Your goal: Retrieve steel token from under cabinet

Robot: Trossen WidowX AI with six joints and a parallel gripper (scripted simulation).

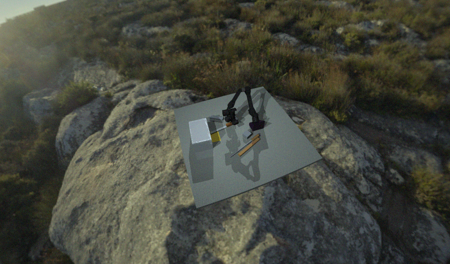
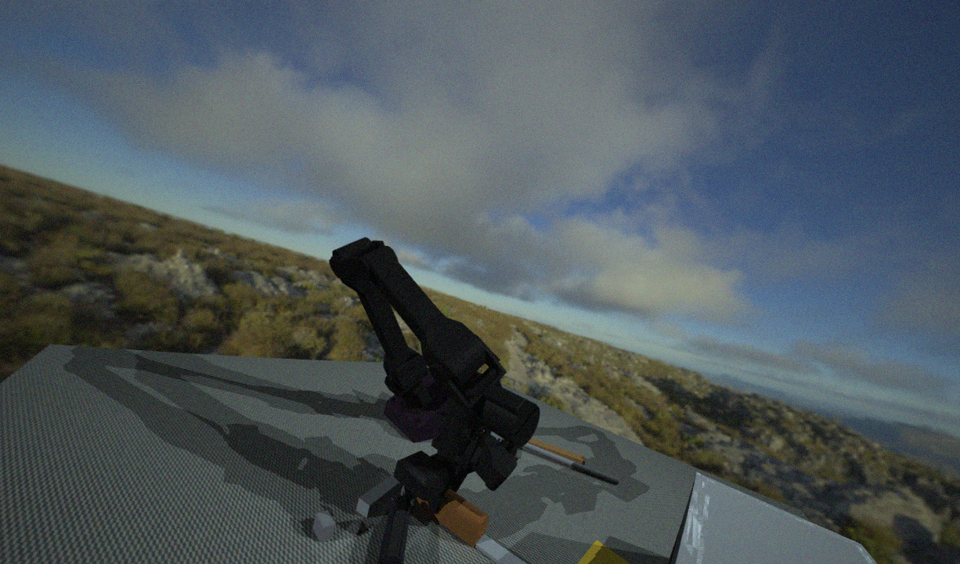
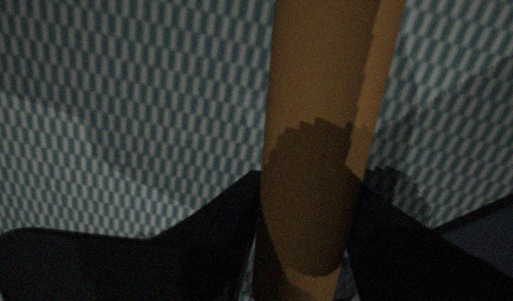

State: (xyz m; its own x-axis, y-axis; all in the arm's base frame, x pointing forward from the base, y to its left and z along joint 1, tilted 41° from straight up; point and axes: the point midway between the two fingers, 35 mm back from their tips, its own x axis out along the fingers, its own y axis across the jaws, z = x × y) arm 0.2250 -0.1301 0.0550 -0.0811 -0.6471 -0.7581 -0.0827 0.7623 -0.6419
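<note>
The grey bar lies 7 cm behind my gripper tip and 6 cm to the right of it. The rest, counted from my gripper tip: grey block (7 cm behind, 22 cm to the left, 1 cm above); then small grey cube (5 cm behind, 16 cm to the right); then wooden stick (3 cm behind, 36 cm to the left).
</note>
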